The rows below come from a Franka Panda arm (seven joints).
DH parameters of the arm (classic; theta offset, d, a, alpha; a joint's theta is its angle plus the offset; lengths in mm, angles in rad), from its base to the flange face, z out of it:
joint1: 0 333 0 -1.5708
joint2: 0 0 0 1.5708
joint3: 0 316 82.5 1.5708
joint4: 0 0 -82.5 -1.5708
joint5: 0 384 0 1.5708
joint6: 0 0 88 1.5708
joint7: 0 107 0 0
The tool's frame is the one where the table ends.
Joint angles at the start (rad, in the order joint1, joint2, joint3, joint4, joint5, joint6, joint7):
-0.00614 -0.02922 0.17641 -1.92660 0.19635 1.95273 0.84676
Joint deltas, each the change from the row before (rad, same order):
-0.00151 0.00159 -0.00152 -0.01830 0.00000 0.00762 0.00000
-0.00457 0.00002 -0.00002 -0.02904 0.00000 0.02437 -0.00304
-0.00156 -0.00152 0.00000 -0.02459 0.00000 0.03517 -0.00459
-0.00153 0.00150 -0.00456 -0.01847 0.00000 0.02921 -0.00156
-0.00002 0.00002 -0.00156 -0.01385 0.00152 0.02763 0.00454
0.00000 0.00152 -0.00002 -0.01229 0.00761 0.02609 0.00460
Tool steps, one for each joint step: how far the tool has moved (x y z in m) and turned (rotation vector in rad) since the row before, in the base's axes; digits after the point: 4 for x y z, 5 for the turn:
-0.0013 -0.0022 -0.0090 -0.00225 0.01217 -0.00449
-0.0016 -0.0035 -0.0118 -0.00255 0.00424 -0.00607
-0.0005 -0.0018 -0.0078 -0.00108 -0.01256 -0.00335
0.0006 -0.0041 -0.0070 -0.00053 -0.00921 -0.00973
0.0005 -0.0015 -0.0041 0.00145 -0.01242 -0.01154
0.0005 -0.0003 -0.0042 0.00694 -0.01009 -0.01244

